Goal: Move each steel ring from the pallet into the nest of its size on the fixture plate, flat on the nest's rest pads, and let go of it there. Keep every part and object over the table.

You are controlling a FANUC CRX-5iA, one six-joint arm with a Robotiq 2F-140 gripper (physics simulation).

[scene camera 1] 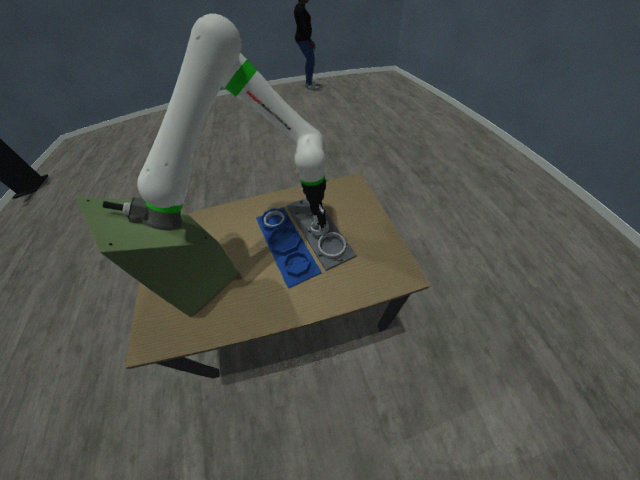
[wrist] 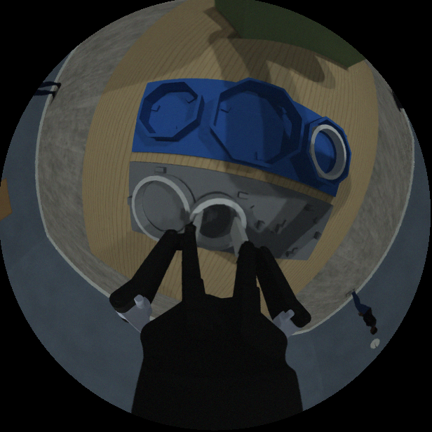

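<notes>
My gripper has its two fingertips inside a steel ring, spread against its inner wall, and holds it from within. The ring is level, over the middle of the grey fixture plate; whether its underside touches the plate is hidden. The largest ring lies on the fixture plate beside it, at the left in the wrist view. A third ring sits in an end pocket of the blue pallet. The other two octagonal pockets are empty.
The pallet lies parallel to the fixture plate, with a narrow strip of wooden table between them. Small blocks stand on the shaded end of the fixture plate. The green robot base stands beyond the pallet. A person stands far off.
</notes>
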